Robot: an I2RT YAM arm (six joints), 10 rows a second.
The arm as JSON. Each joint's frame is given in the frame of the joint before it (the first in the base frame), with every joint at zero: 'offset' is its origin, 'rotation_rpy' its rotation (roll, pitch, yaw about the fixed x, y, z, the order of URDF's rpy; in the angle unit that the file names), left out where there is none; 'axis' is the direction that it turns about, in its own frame. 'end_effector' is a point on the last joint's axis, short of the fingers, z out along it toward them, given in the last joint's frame.
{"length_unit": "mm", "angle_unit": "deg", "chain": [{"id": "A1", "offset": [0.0, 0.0, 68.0], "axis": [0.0, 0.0, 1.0]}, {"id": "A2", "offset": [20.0, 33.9, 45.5], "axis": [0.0, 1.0, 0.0]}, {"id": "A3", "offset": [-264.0, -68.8, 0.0], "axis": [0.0, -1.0, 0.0]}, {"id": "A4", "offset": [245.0, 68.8, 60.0], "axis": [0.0, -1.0, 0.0]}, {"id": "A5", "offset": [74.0, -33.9, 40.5], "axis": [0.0, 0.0, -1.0]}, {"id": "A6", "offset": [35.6, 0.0, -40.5], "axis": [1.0, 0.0, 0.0]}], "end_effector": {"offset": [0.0, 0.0, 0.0], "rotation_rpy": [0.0, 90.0, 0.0]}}
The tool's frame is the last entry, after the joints.
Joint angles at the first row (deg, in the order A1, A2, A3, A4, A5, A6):
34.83, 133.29, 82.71, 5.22, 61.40, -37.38
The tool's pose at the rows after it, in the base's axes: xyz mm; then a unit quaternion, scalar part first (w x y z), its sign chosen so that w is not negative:
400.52 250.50 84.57 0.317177 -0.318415 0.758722 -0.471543
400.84 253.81 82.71 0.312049 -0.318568 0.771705 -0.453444
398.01 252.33 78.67 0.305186 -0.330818 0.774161 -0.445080
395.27 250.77 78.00 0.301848 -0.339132 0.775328 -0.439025
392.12 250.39 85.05 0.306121 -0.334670 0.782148 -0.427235
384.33 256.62 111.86 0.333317 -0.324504 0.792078 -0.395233
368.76 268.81 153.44 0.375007 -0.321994 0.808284 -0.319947
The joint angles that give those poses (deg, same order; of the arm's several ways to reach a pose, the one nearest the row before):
35.80, 134.76, 84.54, 3.51, 60.89, -35.99
36.04, 135.44, 86.55, -1.30, 59.14, -32.04
36.03, 135.34, 85.73, -1.76, 57.69, -32.09
36.04, 134.80, 84.77, -1.85, 56.67, -32.32
36.18, 133.34, 84.26, -3.39, 55.65, -30.48
37.27, 129.13, 83.72, -5.65, 53.24, -27.39
39.35, 122.73, 83.53, -9.39, 46.74, -22.65

